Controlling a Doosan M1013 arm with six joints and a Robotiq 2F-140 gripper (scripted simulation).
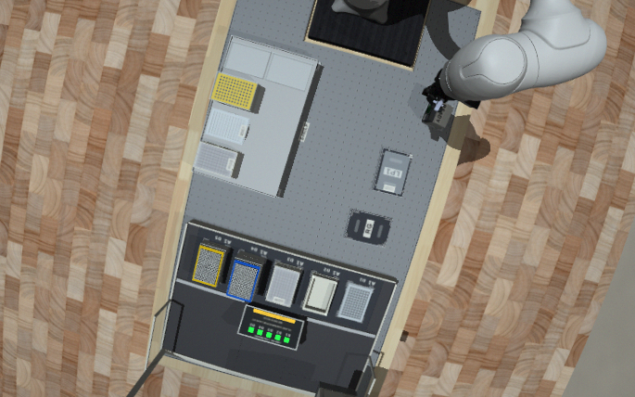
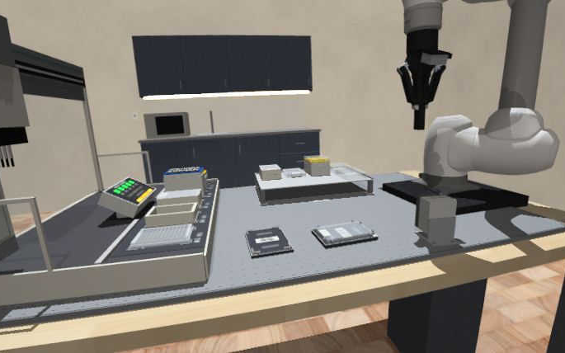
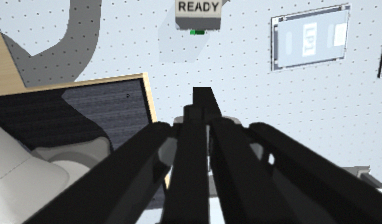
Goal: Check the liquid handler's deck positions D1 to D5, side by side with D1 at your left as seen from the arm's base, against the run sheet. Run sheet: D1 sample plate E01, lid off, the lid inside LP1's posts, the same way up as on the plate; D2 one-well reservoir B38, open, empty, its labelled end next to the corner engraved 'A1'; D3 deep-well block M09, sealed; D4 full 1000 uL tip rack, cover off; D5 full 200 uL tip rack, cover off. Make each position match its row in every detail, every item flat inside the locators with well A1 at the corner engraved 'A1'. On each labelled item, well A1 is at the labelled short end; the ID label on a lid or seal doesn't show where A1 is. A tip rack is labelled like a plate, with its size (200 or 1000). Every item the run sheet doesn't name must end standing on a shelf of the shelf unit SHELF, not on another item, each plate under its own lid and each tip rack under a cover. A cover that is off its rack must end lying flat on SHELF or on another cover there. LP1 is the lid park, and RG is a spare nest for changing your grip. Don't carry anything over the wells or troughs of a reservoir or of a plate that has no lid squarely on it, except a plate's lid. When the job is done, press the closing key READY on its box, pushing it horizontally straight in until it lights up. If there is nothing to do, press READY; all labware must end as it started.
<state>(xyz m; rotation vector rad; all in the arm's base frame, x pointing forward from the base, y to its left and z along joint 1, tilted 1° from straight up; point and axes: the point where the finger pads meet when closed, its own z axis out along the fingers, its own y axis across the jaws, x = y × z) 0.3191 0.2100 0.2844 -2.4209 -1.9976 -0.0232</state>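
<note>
My gripper is now 2 cm short of the ready box, 8 cm to the right of it and 24 cm above it. From my hand the other things lie so: clear sample plate: 68 cm ahead, 2 cm to the right, 24 cm below; clear lid: 23 cm ahead, 1 cm to the left, 29 cm below; shelf unit: 15 cm ahead, 47 cm to the right, 24 cm below.
</note>
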